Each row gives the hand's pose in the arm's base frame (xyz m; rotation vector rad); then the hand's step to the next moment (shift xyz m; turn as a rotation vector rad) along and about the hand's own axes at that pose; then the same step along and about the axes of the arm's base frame.
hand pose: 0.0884 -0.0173 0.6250 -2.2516 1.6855 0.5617
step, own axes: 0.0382 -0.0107 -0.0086 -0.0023 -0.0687 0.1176
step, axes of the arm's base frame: 0.0209 -0.0333 -0.0101 0.0485 0.0730 -0.1043
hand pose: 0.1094 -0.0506 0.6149 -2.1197 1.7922 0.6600
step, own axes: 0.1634 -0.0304 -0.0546 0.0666 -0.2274 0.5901
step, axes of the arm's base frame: 0.0584 -0.1600 -0.0398 0.1378 0.2784 -0.5549
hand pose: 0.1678 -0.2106 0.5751 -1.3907 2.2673 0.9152
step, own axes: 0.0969 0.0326 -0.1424 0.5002 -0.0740 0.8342
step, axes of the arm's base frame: -0.0668 -0.1500 0.0613 -0.2144 0.2000 -0.9304
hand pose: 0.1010 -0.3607 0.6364 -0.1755 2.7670 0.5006
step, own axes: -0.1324 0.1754 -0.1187 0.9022 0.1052 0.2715
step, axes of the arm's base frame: 0.0591 0.1289 0.2056 -0.7878 0.1392 -0.5087
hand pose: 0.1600 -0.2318 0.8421 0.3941 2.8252 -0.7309
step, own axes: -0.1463 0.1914 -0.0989 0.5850 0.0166 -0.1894
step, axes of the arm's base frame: 0.1842 0.1804 0.0367 -0.5710 0.2287 0.0070
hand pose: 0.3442 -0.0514 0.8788 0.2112 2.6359 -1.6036
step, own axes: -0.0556 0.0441 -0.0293 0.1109 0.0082 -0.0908
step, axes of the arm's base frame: 0.0621 0.0409 -0.0190 -0.1059 0.0943 0.0222
